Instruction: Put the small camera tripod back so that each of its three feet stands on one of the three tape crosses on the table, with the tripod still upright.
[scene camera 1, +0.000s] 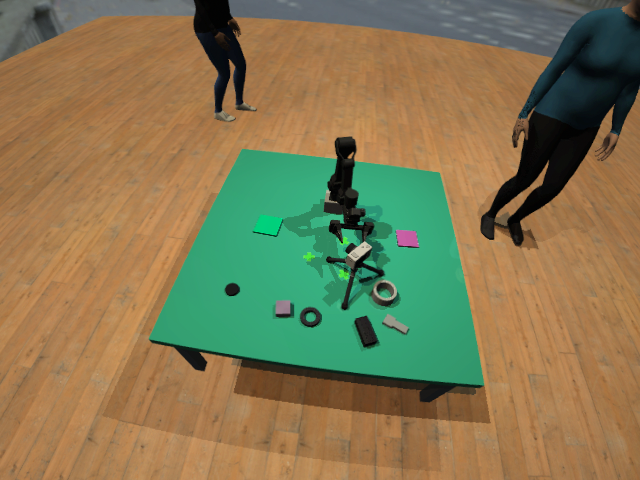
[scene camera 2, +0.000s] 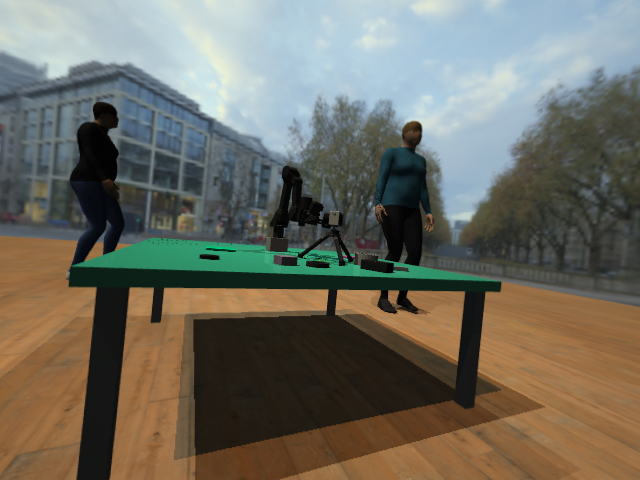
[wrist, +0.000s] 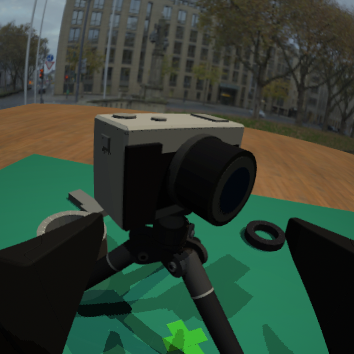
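Where they show: gripper, fingertip midpoint: (scene camera 1: 353, 243) (scene camera 2: 324, 220) (wrist: 199, 226); arm's base, link origin: (scene camera 1: 335, 196) (scene camera 2: 278, 237).
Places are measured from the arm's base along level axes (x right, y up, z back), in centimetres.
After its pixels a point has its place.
Observation:
The black tripod (scene camera 1: 349, 289) @[z -53.4, x -12.4, y -1.0 cm] (scene camera 2: 339, 245) @[z -52.3, x -12.7, y 0.1 cm] (wrist: 212, 315) @[z -40.0, x -8.5, y 1.4 cm] stands upright, bearing a beige camera (scene camera 1: 358, 254) @[z -46.5, x -13.3, y 14.1 cm] (scene camera 2: 335, 218) @[z -49.2, x -11.2, y 11.1 cm] (wrist: 109, 175) @[z -40.2, x -16.4, y 11.2 cm] with a black lens. Three bright green tape crosses lie on the table: one at left (scene camera 1: 308, 256) @[z -35.4, x 7.7, y -7.4 cm], one at the back (scene camera 1: 344, 241) @[z -22.9, x -7.9, y -7.4 cm] and one at the front (scene camera 1: 343, 274) @[z -42.2, x -9.5, y -7.4 cm]. The tripod stands right of the left cross, its feet off the crosses. One cross (wrist: 185, 337) @[z -42.3, x -9.6, y -7.4 cm] shows low in the wrist view. My gripper (scene camera 1: 353, 240) @[z -38.4, x -11.1, y 10.4 cm] (wrist: 199, 226) @[z -38.4, x -11.1, y 10.4 cm] is open, facing the camera's lens side, its fingers apart on either side with nothing held.
A grey ring (scene camera 1: 384, 302) @[z -54.8, x -27.7, y -4.4 cm] (wrist: 47, 219) @[z -50.0, x -32.0, y -2.7 cm] lies close to the tripod's right foot. A black ring (scene camera 1: 302, 317) @[z -66.7, x 4.5, y -5.9 cm] (wrist: 265, 245) @[z -61.5, x 1.0, y -6.4 cm], pink block (scene camera 1: 282, 308) @[z -65.0, x 13.0, y -4.7 cm], black box (scene camera 1: 366, 331) @[z -69.0, x -21.1, y -4.1 cm] and grey flat piece (scene camera 1: 395, 323) @[z -62.8, x -32.9, y -6.0 cm] lie toward the front. A black disc (scene camera 1: 232, 289) @[z -59.6, x 36.1, y -6.5 cm] lies left.

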